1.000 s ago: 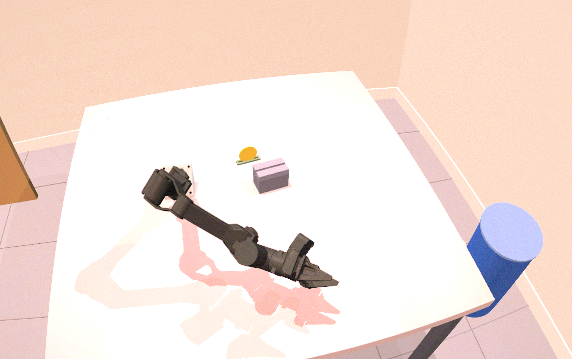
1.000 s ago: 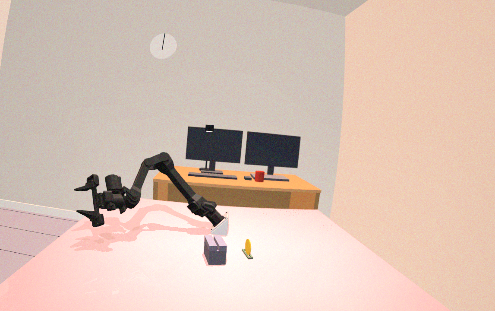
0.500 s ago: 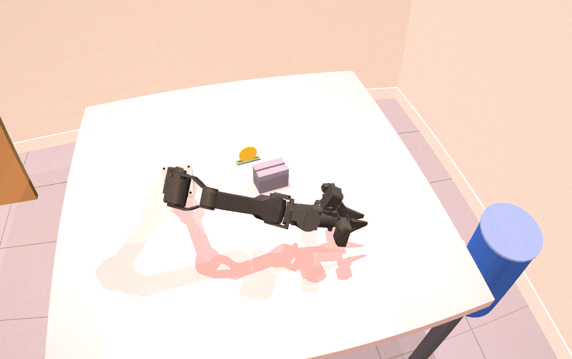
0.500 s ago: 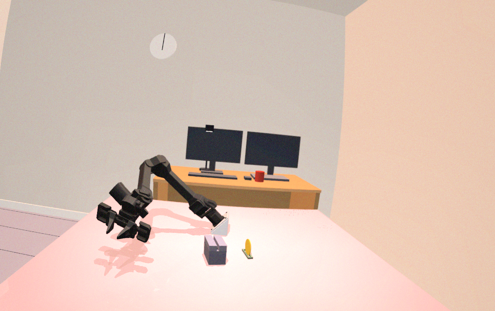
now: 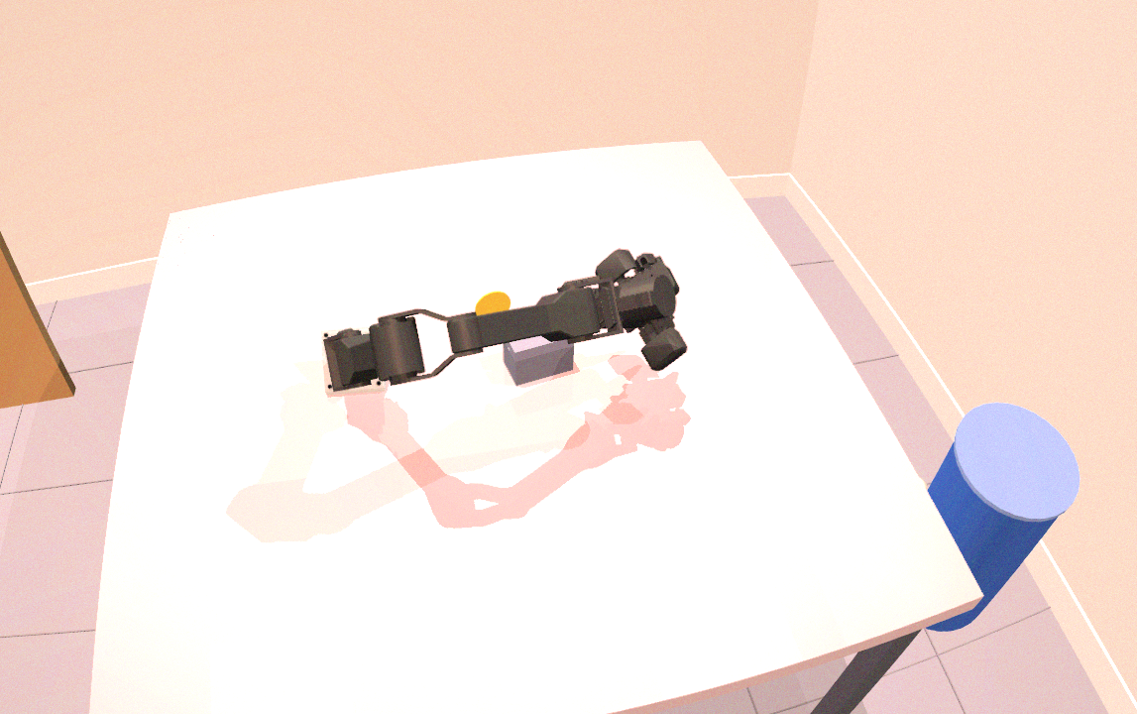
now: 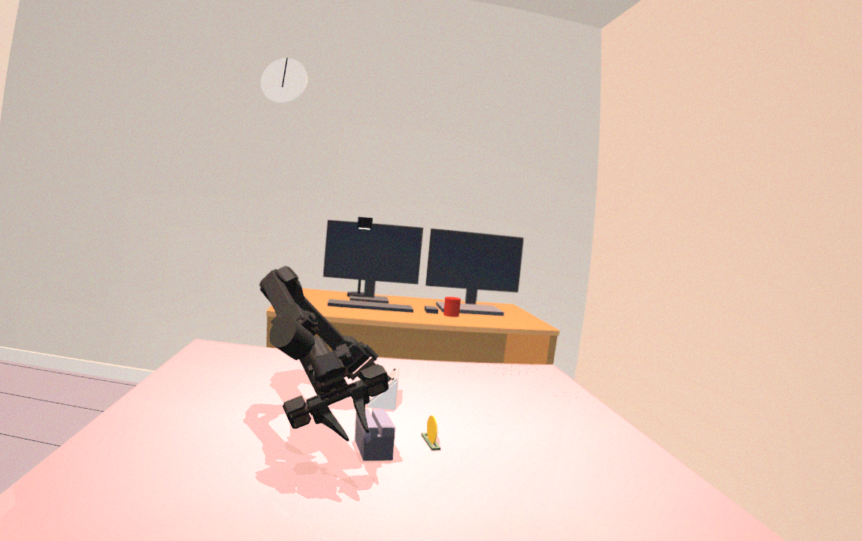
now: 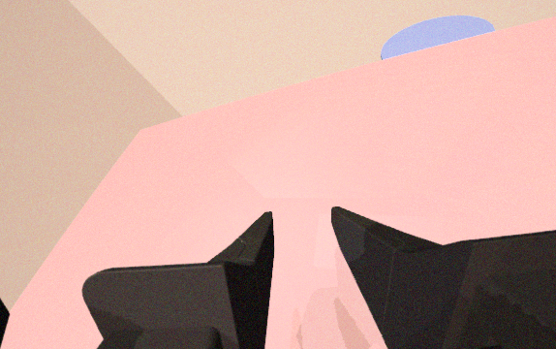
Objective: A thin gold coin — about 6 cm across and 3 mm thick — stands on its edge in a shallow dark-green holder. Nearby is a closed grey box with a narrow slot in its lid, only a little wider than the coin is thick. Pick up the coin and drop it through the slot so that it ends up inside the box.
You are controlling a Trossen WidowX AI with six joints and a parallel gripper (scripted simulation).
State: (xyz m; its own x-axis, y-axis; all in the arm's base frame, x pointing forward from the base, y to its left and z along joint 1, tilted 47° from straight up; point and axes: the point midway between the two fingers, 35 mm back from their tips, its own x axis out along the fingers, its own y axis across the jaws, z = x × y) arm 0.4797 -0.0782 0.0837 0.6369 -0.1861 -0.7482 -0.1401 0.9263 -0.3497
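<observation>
Right now the gold coin is 240 mm behind my gripper tip, 180 mm to the left of it and 90 mm below it.
</observation>
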